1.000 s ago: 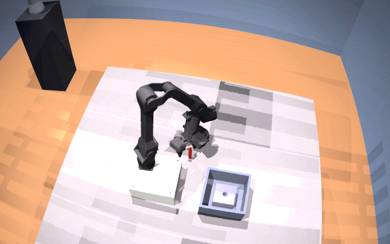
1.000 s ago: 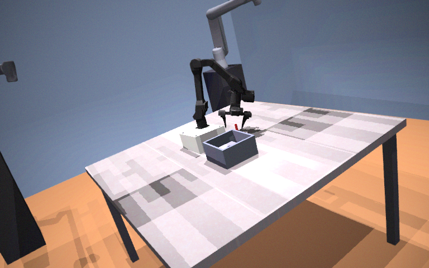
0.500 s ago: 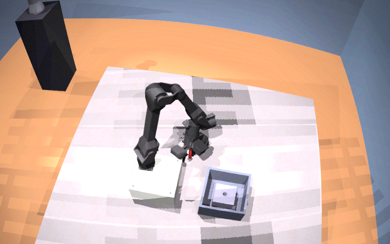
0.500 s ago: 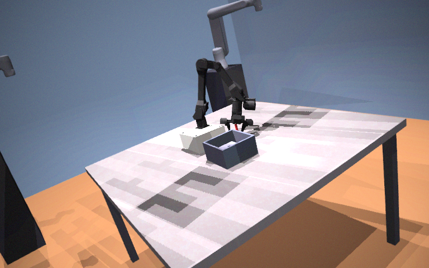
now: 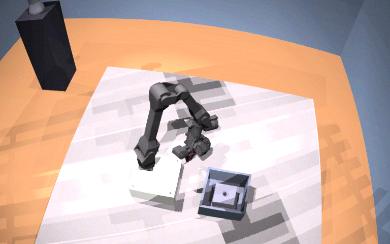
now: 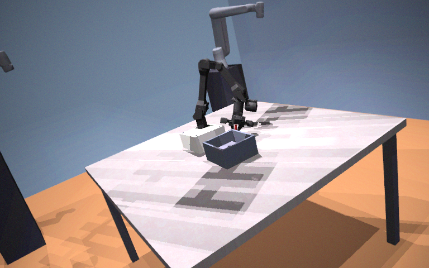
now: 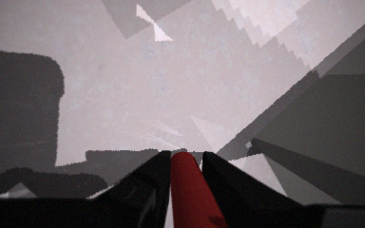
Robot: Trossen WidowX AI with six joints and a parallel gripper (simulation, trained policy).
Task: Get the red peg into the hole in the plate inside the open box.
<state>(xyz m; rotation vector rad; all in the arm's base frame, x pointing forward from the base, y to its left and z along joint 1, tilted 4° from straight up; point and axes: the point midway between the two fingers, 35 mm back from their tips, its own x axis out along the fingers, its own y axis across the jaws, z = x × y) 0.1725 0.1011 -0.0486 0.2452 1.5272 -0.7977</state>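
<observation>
My gripper tip is 17 cm to the left of the light plate, 17 cm short of it and 4 cm below it. Round my gripper tip: grey box: 17 cm to the right, 17 cm ahead, 2 cm above; red peg: 3 cm above, 1 cm to the left.
</observation>
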